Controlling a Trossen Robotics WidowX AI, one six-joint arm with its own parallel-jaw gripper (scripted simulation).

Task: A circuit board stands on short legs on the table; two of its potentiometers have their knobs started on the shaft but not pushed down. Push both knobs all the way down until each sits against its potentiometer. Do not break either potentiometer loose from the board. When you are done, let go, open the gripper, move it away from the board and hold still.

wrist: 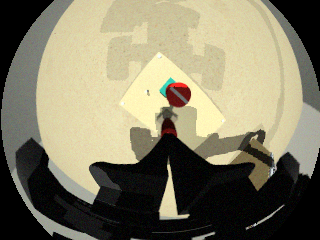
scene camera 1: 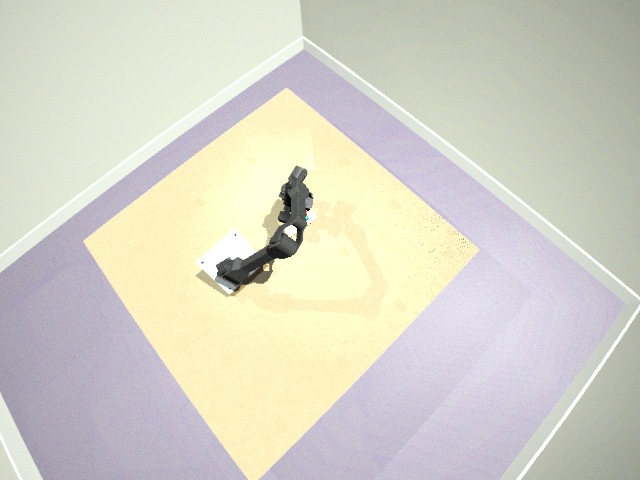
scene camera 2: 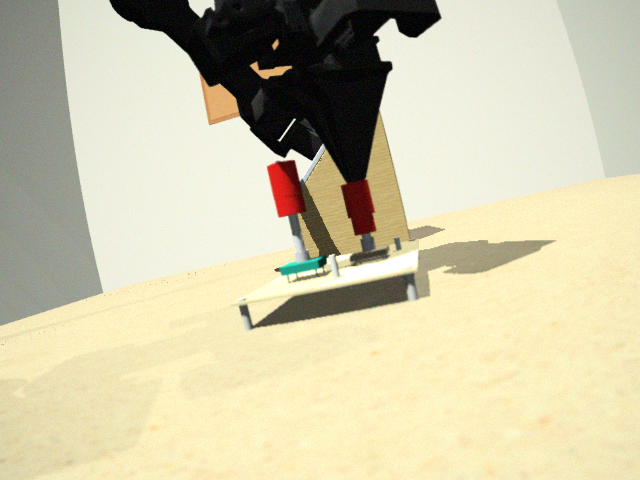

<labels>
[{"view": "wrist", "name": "my gripper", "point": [168,136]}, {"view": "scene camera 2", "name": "my gripper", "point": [356,182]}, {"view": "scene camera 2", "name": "knob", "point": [358,200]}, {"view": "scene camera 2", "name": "knob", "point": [286,188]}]
</labels>
